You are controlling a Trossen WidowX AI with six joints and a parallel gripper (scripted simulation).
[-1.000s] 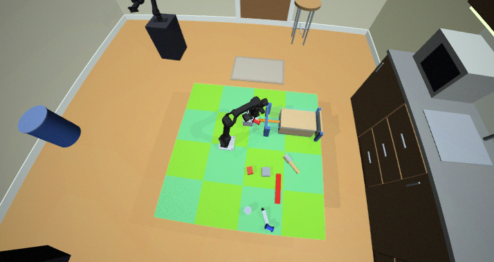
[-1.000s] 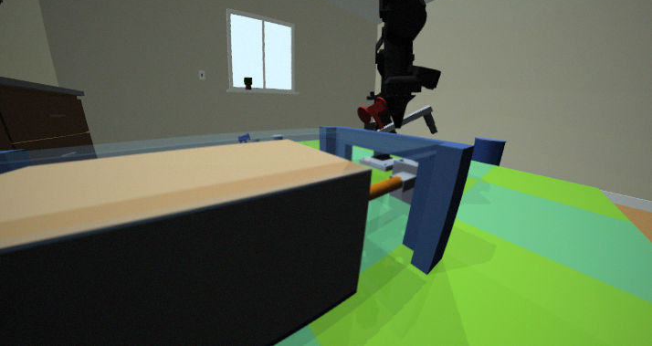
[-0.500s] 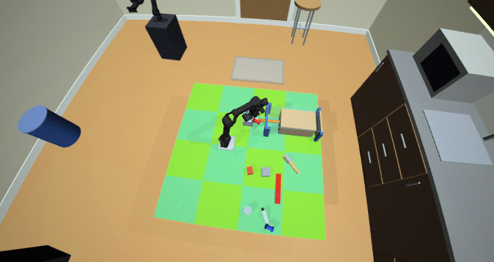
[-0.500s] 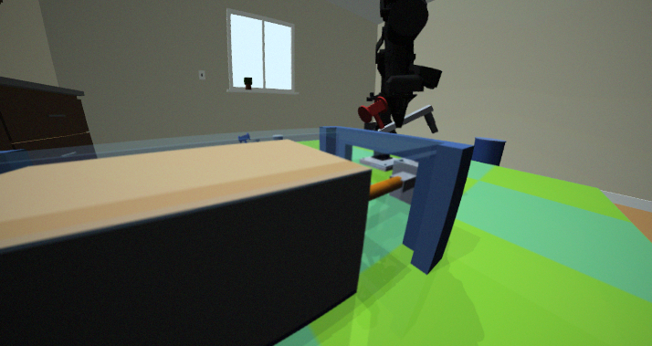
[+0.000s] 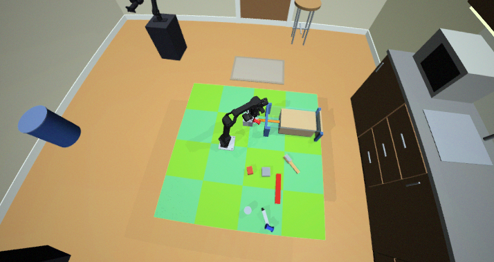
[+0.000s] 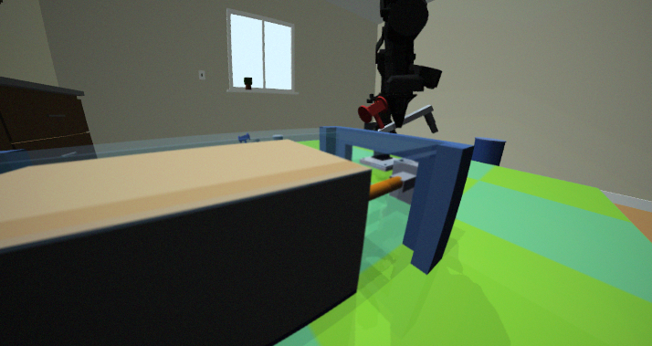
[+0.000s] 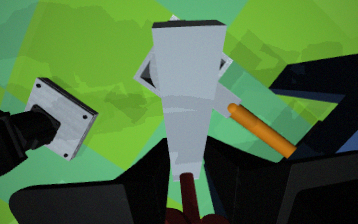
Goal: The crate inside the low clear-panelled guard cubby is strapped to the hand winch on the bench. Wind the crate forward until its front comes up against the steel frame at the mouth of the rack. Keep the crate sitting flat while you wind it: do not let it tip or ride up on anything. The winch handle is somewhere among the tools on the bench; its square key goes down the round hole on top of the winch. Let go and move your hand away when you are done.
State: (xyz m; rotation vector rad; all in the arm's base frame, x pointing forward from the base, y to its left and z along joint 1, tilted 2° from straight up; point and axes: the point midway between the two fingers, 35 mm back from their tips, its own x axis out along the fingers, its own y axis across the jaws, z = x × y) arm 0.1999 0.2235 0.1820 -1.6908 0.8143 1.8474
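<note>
My gripper tip is 20 mm below the red-knobbed crank handle. The rest, counted from my gripper tip: blue steel frame 120 mm ahead, 60 mm to the left, 60 mm below; then grey winch 60 mm behind, 30 mm to the left, 130 mm below; then red knob 40 mm ahead, 40 mm to the right, 20 mm above.
</note>
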